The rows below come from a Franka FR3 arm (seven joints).
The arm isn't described. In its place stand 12 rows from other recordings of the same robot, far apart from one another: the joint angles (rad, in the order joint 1, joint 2, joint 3, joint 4, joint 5, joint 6, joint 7), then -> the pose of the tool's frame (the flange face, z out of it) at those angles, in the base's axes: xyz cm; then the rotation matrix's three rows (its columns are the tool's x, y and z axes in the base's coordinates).
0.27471 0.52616 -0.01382 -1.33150 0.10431 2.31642 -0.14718 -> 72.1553, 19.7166, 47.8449; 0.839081, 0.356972, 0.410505; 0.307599, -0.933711, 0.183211; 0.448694, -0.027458, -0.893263
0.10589 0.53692 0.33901 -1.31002 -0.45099 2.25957 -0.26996 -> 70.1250, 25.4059, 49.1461; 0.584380, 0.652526, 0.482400; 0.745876, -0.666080, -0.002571; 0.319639, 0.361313, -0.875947
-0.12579 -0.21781 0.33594 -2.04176 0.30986 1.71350 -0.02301 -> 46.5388, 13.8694, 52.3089; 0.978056, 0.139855, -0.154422; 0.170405, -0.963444, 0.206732; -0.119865, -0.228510, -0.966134
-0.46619 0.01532 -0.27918 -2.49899 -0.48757 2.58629 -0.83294 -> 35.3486, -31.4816, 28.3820; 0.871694, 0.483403, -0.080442; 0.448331, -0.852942, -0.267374; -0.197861, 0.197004, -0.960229
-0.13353 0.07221 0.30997 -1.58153 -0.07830 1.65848 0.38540 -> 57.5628, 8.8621, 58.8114; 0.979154, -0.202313, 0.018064; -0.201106, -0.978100, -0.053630; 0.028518, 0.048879, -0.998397
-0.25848 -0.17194 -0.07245 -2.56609 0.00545 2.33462 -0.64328 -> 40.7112, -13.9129, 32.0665; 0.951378, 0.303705, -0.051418; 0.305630, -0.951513, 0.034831; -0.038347, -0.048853, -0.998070
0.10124 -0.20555 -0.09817 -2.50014 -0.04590 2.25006 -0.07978 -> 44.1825, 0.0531, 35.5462; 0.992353, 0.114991, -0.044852; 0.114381, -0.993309, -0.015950; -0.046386, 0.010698, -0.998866
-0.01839 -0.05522 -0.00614 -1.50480 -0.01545 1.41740 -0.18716 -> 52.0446, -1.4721, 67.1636; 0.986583, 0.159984, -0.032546; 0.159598, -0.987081, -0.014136; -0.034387, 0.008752, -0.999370
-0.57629 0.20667 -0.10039 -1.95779 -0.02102 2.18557 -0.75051 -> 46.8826, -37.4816, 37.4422; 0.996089, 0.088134, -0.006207; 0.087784, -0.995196, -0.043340; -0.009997, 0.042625, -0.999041
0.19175 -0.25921 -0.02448 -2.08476 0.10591 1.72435 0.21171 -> 46.0006, 8.6713, 52.7836; 0.990701, -0.069759, -0.116816; -0.059089, -0.993964, 0.092434; -0.122559, -0.084672, -0.988843
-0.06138 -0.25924 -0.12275 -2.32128 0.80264 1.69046 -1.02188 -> 43.8071, -1.3358, 44.6601; 0.851037, 0.517972, -0.086259; 0.391113, -0.515656, 0.762319; 0.350380, -0.682498, -0.641428
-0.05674 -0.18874 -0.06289 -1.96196 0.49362 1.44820 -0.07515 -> 46.9583, -0.2646, 54.7129; 0.963276, -0.126262, -0.236977; 0.013264, -0.859097, 0.511641; -0.268187, -0.495995, -0.825872
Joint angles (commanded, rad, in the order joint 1, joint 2, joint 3, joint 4, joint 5, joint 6, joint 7), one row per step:
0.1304 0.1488 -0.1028 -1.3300 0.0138 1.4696 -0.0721
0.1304 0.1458 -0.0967 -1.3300 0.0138 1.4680 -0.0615
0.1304 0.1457 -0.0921 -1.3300 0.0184 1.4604 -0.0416
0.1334 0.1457 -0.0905 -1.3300 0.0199 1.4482 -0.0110
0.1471 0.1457 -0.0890 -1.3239 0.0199 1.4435 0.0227
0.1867 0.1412 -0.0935 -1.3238 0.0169 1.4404 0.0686
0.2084 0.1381 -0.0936 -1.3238 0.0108 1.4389 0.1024
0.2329 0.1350 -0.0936 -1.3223 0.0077 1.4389 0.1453
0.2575 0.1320 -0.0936 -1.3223 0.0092 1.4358 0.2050
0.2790 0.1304 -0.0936 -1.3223 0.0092 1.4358 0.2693
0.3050 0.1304 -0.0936 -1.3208 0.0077 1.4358 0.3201
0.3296 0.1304 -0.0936 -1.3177 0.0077 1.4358 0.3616
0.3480 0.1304 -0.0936 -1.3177 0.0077 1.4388 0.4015
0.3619 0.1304 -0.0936 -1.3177 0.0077 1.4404 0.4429
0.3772 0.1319 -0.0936 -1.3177 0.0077 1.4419 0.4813
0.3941 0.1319 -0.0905 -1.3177 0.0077 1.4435 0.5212
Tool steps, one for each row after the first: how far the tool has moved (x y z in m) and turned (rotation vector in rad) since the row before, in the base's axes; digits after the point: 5 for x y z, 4 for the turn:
-0.00121 0.00315 0.00158 0.0011 -0.0013 -0.0046
-0.00097 0.00297 -0.00063 0.0047 0.0078 -0.0149
-0.00147 0.00274 -0.00106 0.0005 0.0124 -0.0258
-0.00113 0.00883 0.00239 -0.0006 -0.0012 -0.0184
-0.00353 0.02008 0.00244 -0.0042 -0.0016 -0.0110
-0.00249 0.01161 0.00168 -0.0064 -0.0023 -0.0128
-0.00289 0.01357 0.00249 -0.0030 -0.0052 -0.0187
-0.00358 0.01401 0.00147 0.0007 0.0000 -0.0349
-0.00278 0.01214 0.00093 -0.0006 -0.0019 -0.0428
-0.00311 0.01460 0.00069 -0.0019 -0.0021 -0.0250
-0.00336 0.01390 0.00142 0.0002 -0.0033 -0.0169
-0.00237 0.01042 0.00026 0.0004 -0.0032 -0.0215
-0.00199 0.00783 0.00014 0.0001 -0.0018 -0.0275
-0.00189 0.00875 -0.00074 -0.0003 -0.0003 -0.0231
-0.00325 0.01102 0.00012 0.0007 -0.0016 -0.0199

